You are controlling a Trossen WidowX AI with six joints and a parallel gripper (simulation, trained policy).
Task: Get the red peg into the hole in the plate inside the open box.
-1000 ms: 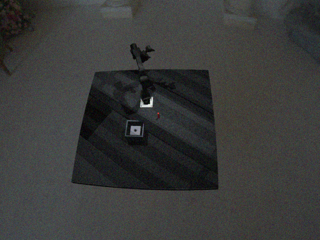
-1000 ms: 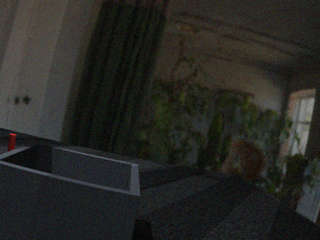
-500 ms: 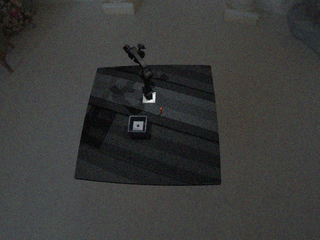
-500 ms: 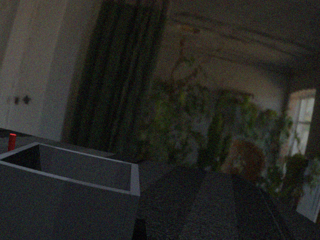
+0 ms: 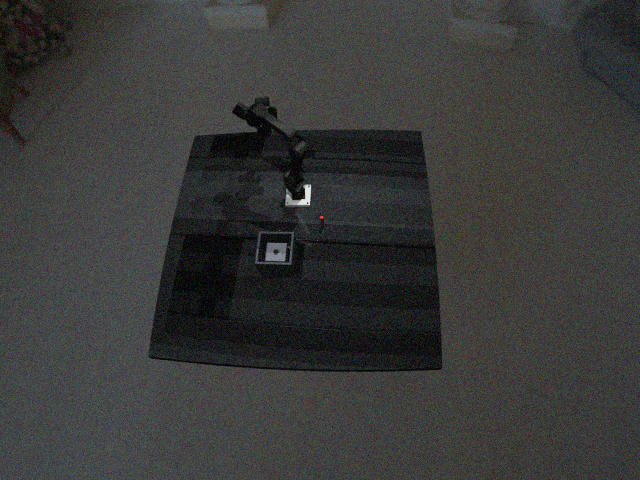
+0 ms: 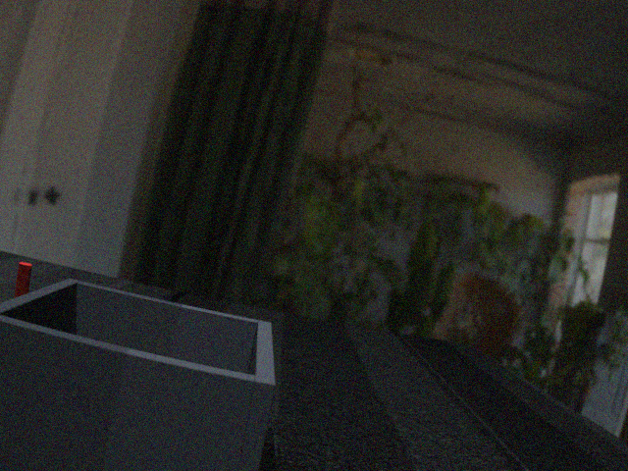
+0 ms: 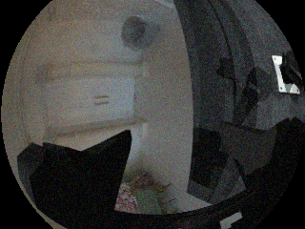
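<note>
Now: gripper tip 43 cm short of the red peg, 30 cm above it and 20 cm to the right of it. The rest, counted from my gripper tip: grey box: 58 cm ahead, 31 cm below, 1 cm to the right.
</note>
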